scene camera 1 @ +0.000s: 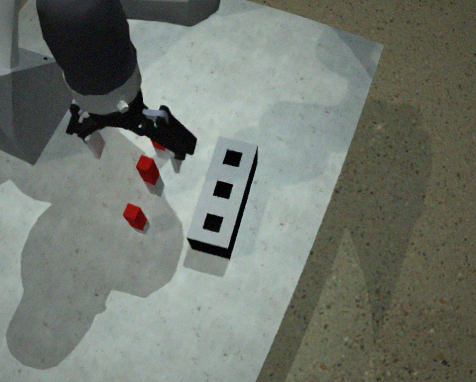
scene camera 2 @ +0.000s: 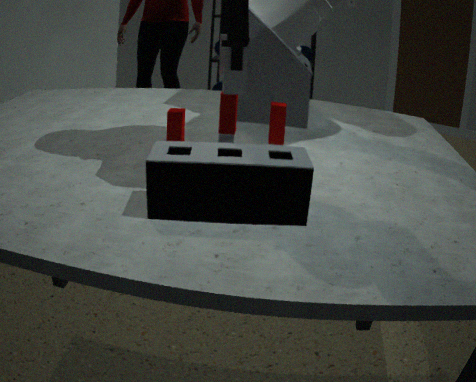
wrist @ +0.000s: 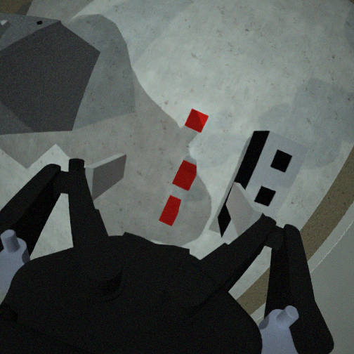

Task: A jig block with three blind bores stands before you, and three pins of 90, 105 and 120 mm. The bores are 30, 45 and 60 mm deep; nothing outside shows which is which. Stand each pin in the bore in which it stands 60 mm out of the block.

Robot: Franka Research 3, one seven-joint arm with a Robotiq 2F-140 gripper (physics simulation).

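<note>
The jig block (scene camera 1: 202, 235) (scene camera 2: 227, 192) (wrist: 287, 192) has three square bores in its pale top; my finger hides one in the wrist view. Three red pins stand upright in a row beside it. The shortest-looking pin (scene camera 1: 135, 216) (scene camera 2: 176, 125) (wrist: 170, 210) is at the left in scene camera 2, the tallest-looking pin (scene camera 1: 148, 170) (scene camera 2: 228, 114) (wrist: 184, 175) is in the middle, and another pin (scene camera 1: 158, 145) (scene camera 2: 278, 123) (wrist: 196, 120) is at the right. My gripper (scene camera 1: 137, 155) (scene camera 2: 232, 80) (wrist: 176, 179) is open and empty, above the pins; one finger partly hides the right pin in scene camera 1.
The grey robot base (scene camera 1: 25, 110) (scene camera 2: 280, 90) (wrist: 50, 80) stands behind the pins, away from the block. The pale table top (scene camera 1: 300, 200) (scene camera 2: 225, 260) carries large shadows, and its edge runs beyond the block. A person (scene camera 2: 162, 30) in red stands behind the table.
</note>
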